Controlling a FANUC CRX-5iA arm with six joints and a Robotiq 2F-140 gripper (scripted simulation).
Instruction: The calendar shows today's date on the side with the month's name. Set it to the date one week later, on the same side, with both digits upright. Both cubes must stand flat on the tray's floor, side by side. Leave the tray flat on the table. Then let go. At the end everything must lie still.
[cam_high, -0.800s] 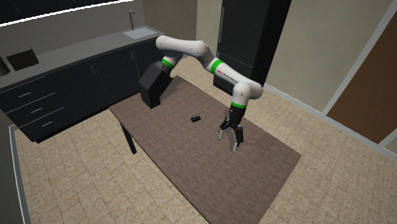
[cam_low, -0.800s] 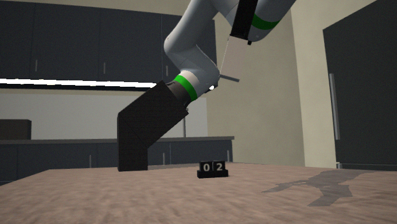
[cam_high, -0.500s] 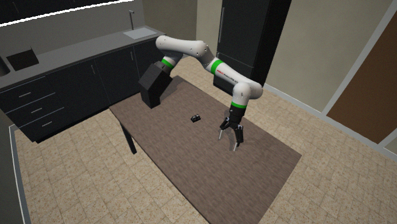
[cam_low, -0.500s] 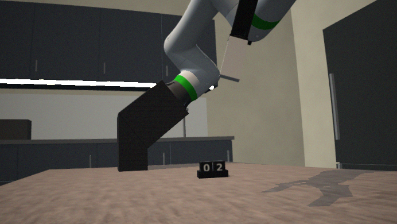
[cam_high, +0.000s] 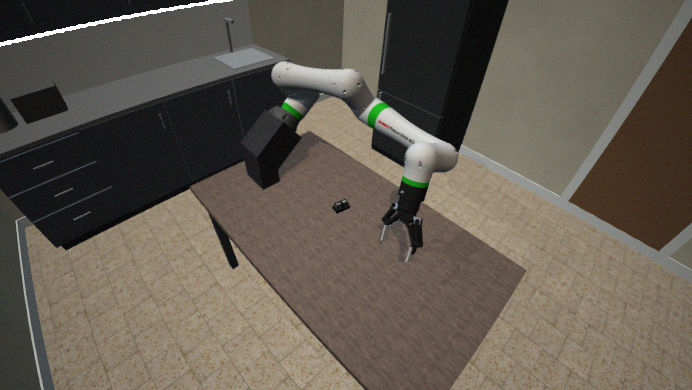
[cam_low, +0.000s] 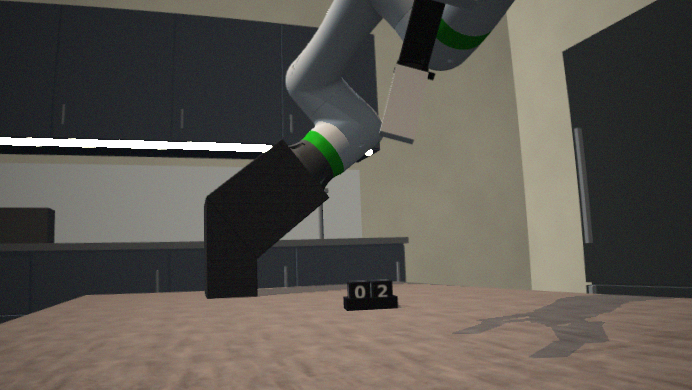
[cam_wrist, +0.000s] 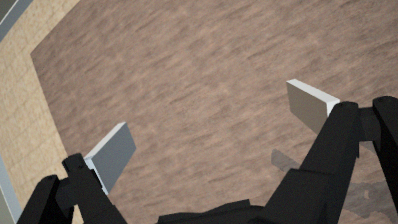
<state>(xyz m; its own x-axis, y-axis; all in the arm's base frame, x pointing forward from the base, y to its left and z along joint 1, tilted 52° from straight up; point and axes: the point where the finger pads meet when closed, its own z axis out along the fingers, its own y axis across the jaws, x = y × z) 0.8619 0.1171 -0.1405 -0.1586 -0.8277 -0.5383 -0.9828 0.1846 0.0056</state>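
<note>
Right now the cube is 430 mm behind my hand, 60 mm to the left of it and 170 mm below it. Also, from my hand: black tray 430 mm behind, 80 mm to the left, 180 mm below.
</note>
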